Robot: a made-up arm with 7 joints. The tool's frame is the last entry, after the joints.
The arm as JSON. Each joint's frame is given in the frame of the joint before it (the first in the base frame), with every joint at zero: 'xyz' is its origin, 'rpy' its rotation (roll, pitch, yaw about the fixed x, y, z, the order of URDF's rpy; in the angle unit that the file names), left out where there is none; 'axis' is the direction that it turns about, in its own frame. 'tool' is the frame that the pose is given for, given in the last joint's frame.
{
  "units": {
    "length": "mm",
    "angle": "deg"
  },
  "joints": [
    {
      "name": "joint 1",
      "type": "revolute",
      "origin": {
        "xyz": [
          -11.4,
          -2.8,
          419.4
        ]
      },
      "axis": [
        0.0,
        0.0,
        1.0
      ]
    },
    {
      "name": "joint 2",
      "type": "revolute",
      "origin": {
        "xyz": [
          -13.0,
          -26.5,
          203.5
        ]
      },
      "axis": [
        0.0,
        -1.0,
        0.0
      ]
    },
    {
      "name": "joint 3",
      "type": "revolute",
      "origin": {
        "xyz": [
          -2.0,
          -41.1,
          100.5
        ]
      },
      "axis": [
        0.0,
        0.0,
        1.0
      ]
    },
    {
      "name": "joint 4",
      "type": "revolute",
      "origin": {
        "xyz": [
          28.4,
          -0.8,
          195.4
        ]
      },
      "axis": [
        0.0,
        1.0,
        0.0
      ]
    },
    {
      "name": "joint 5",
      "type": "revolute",
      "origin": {
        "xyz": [
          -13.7,
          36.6,
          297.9
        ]
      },
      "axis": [
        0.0,
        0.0,
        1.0
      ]
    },
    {
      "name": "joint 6",
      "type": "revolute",
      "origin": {
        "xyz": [
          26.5,
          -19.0,
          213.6
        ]
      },
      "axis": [
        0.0,
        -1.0,
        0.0
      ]
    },
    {
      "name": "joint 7",
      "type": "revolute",
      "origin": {
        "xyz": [
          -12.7,
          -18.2,
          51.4
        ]
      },
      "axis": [
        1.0,
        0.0,
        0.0
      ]
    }
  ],
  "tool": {
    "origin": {
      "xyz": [
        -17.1,
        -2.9,
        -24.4
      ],
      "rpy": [
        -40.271,
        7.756,
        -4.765
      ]
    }
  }
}
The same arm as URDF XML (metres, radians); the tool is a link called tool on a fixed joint. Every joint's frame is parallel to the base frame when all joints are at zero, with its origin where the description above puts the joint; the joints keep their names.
<robot name="arm">
  <link name="base"/>
  <link name="link1"/>
  <link name="link2"/>
  <link name="link3"/>
  <link name="link4"/>
  <link name="link5"/>
  <link name="link6"/>
  <link name="link7"/>
  <link name="tool"/>
  <joint name="joint 1" type="continuous">
    <parent link="base"/>
    <child link="link1"/>
    <origin xyz="-0.0114 -0.0028 0.4194" rpy="0.0000 0.0000 0.0000"/>
    <axis xyz="0 0 1"/>
  </joint>
  <joint name="joint 2" type="continuous">
    <parent link="link1"/>
    <child link="link2"/>
    <origin xyz="-0.0130 -0.0265 0.2035" rpy="0.0000 0.0000 0.0000"/>
    <axis xyz="0 -1 0"/>
  </joint>
  <joint name="joint 3" type="continuous">
    <parent link="link2"/>
    <child link="link3"/>
    <origin xyz="-0.0020 -0.0411 0.1005" rpy="0.0000 0.0000 0.0000"/>
    <axis xyz="0 0 1"/>
  </joint>
  <joint name="joint 4" type="continuous">
    <parent link="link3"/>
    <child link="link4"/>
    <origin xyz="0.0284 -0.0008 0.1954" rpy="0.0000 0.0000 0.0000"/>
    <axis xyz="0 1 0"/>
  </joint>
  <joint name="joint 5" type="continuous">
    <parent link="link4"/>
    <child link="link5"/>
    <origin xyz="-0.0137 0.0366 0.2979" rpy="0.0000 0.0000 0.0000"/>
    <axis xyz="0 0 1"/>
  </joint>
  <joint name="joint 6" type="continuous">
    <parent link="link5"/>
    <child link="link6"/>
    <origin xyz="0.0265 -0.0190 0.2136" rpy="0.0000 0.0000 0.0000"/>
    <axis xyz="0 -1 0"/>
  </joint>
  <joint name="joint 7" type="continuous">
    <parent link="link6"/>
    <child link="link7"/>
    <origin xyz="-0.0127 -0.0182 0.0514" rpy="0.0000 0.0000 0.0000"/>
    <axis xyz="1 0 0"/>
  </joint>
  <joint name="tool_joint" type="fixed">
    <parent link="link7"/>
    <child link="tool"/>
    <origin xyz="-0.0171 -0.0029 -0.0244" rpy="-0.7029 0.1354 -0.0832"/>
  </joint>
</robot>

